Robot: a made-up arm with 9 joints. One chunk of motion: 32 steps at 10 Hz.
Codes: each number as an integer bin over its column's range. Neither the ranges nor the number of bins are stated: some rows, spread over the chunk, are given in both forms.
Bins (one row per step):
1: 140 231 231 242 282 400 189 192 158
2: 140 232 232 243 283 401 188 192 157
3: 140 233 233 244 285 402 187 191 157
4: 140 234 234 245 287 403 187 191 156
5: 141 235 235 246 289 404 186 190 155
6: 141 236 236 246 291 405 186 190 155
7: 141 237 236 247 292 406 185 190 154
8: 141 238 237 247 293 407 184 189 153
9: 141 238 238 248 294 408 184 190 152
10: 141 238 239 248 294 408 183 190 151
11: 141 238 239 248 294 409 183 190 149
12: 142 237 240 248 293 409 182 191 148
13: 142 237 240 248 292 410 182 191 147
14: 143 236 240 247 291 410 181 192 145
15: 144 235 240 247 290 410 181 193 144
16: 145 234 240 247 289 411 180 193 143
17: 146 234 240 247 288 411 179 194 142
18: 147 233 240 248 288 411 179 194 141
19: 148 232 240 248 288 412 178 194 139
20: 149 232 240 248 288 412 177 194 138
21: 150 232 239 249 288 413 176 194 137
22: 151 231 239 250 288 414 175 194 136
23: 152 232 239 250 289 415 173 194 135
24: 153 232 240 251 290 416 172 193 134
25: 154 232 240 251 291 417 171 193 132
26: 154 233 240 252 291 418 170 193 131
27: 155 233 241 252 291 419 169 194 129
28: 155 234 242 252 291 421 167 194 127
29: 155 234 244 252 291 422 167 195 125
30: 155 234 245 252 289 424 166 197 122
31: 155 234 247 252 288 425 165 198 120
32: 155 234 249 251 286 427 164 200 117
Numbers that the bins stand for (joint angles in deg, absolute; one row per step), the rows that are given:
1: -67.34 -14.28 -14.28 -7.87 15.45 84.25 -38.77 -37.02 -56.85
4: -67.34 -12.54 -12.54 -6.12 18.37 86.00 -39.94 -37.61 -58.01
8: -66.76 -10.20 -10.79 -4.96 21.86 88.33 -41.69 -38.77 -59.76
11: -66.76 -10.20 -9.62 -4.37 22.45 89.50 -42.27 -38.19 -62.10
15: -65.01 -11.95 -9.04 -4.96 20.12 90.08 -43.44 -36.44 -65.01
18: -63.26 -13.12 -9.04 -4.37 18.95 90.66 -44.60 -35.86 -66.76
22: -60.93 -14.28 -9.62 -3.21 18.95 92.41 -46.94 -35.86 -69.67
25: -59.18 -13.70 -9.04 -2.62 20.70 94.16 -49.27 -36.44 -72.01
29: -58.60 -12.54 -6.71 -2.04 20.70 97.08 -51.60 -35.27 -76.09
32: -58.60 -12.54 -3.79 -2.62 17.78 99.99 -53.35 -32.36 -80.75
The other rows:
2: -67.34 -13.70 -13.70 -7.29 16.03 84.83 -39.36 -37.02 -57.43
3: -67.34 -13.12 -13.12 -6.71 17.20 85.42 -39.94 -37.61 -57.43
5: -66.76 -11.95 -11.95 -5.54 19.53 86.58 -40.52 -38.19 -58.60
6: -66.76 -11.37 -11.37 -5.54 20.70 87.17 -40.52 -38.19 -58.60
7: -66.76 -10.79 -11.37 -4.96 21.28 87.75 -41.11 -38.19 -59.18
9: -66.76 -10.20 -10.20 -4.37 22.45 88.92 -41.69 -38.19 -60.35
10: -66.76 -10.20 -9.62 -4.37 22.45 88.92 -42.27 -38.19 -60.93
12: -66.18 -10.79 -9.04 -4.37 21.86 89.50 -42.85 -37.61 -62.68
13: -66.18 -10.79 -9.04 -4.37 21.28 90.08 -42.85 -37.61 -63.26
14: -65.59 -11.37 -9.04 -4.96 20.70 90.08 -43.44 -37.02 -64.43
16: -64.43 -12.54 -9.04 -4.96 19.53 90.66 -44.02 -36.44 -65.59
17: -63.84 -12.54 -9.04 -4.96 18.95 90.66 -44.60 -35.86 -66.18
19: -62.68 -13.70 -9.04 -4.37 18.95 91.25 -45.19 -35.86 -67.93
20: -62.10 -13.70 -9.04 -4.37 18.95 91.25 -45.77 -35.86 -68.51
21: -61.51 -13.70 -9.62 -3.79 18.95 91.83 -46.35 -35.86 -69.09
23: -60.35 -13.70 -9.62 -3.21 19.53 93.00 -48.10 -35.86 -70.26
24: -59.76 -13.70 -9.04 -2.62 20.12 93.58 -48.68 -36.44 -70.84
26: -59.18 -13.12 -9.04 -2.04 20.70 94.75 -49.85 -36.44 -72.59
27: -58.60 -13.12 -8.45 -2.04 20.70 95.33 -50.43 -35.86 -73.76
28: -58.60 -12.54 -7.87 -2.04 20.70 96.50 -51.60 -35.86 -74.92
30: -58.60 -12.54 -6.12 -2.04 19.53 98.24 -52.18 -34.11 -77.84
31: -58.60 -12.54 -4.96 -2.04 18.95 98.83 -52.77 -33.53 -79.00

